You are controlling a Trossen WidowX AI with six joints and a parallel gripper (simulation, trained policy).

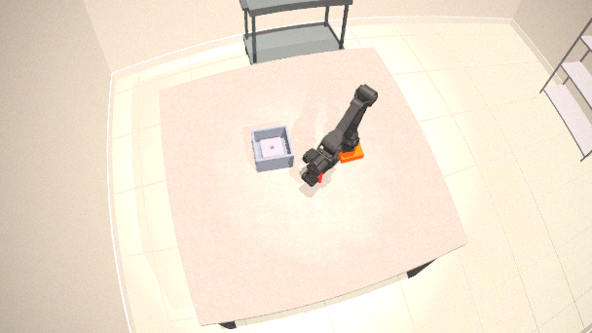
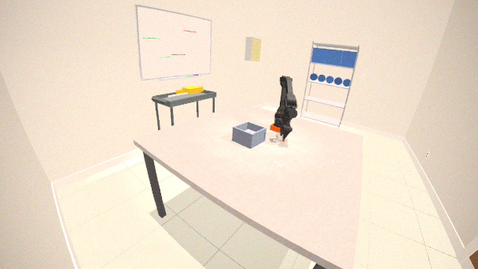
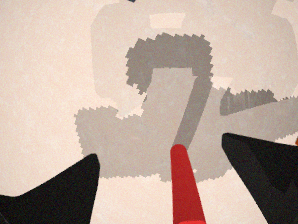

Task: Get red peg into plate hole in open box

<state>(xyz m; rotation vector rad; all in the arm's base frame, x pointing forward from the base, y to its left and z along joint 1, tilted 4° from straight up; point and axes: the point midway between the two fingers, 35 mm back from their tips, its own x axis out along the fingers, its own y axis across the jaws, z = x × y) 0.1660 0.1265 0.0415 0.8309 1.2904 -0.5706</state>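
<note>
Now: gripper tip 20 mm past the red peg, 10 mm to the right of it and 10 mm below it. The rest, counted from my gripper tip: grey box (160 mm ahead, 160 mm to the right).
</note>
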